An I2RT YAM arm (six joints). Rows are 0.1 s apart.
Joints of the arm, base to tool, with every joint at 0 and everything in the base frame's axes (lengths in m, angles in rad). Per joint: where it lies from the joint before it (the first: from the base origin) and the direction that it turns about. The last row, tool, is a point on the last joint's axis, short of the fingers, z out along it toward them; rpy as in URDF.
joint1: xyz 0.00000 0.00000 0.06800 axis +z
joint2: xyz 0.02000 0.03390 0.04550 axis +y
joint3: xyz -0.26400 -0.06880 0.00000 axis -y
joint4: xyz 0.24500 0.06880 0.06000 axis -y
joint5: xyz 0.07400 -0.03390 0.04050 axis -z
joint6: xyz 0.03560 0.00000 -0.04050 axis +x
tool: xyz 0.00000 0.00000 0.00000 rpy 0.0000 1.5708 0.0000
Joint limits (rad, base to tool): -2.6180..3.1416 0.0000..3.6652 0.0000..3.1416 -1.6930..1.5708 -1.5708..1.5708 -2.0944..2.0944
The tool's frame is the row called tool.
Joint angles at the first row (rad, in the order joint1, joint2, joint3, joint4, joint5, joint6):
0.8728, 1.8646, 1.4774, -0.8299, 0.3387, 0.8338
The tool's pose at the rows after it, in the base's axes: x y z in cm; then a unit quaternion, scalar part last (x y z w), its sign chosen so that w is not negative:
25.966 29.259 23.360 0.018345 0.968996 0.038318 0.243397
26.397 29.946 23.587 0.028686 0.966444 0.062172 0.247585
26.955 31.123 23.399 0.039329 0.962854 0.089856 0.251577
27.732 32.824 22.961 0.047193 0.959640 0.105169 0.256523
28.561 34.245 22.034 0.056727 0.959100 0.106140 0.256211
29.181 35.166 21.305 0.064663 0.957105 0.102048 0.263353
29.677 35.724 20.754 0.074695 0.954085 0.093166 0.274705
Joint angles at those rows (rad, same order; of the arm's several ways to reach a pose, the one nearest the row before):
0.8742, 1.8807, 1.5158, -0.8231, 0.3267, 0.8482
0.8753, 1.8959, 1.5392, -0.7923, 0.3070, 0.8684
0.8814, 1.9292, 1.5694, -0.7452, 0.2857, 0.8949
0.8925, 1.9922, 1.6350, -0.7217, 0.2834, 0.9191
0.8984, 2.0624, 1.7013, -0.7208, 0.2892, 0.9440
0.9020, 2.1115, 1.7459, -0.7161, 0.3108, 0.9587
0.9035, 2.1469, 1.7781, -0.7150, 0.3449, 0.9733

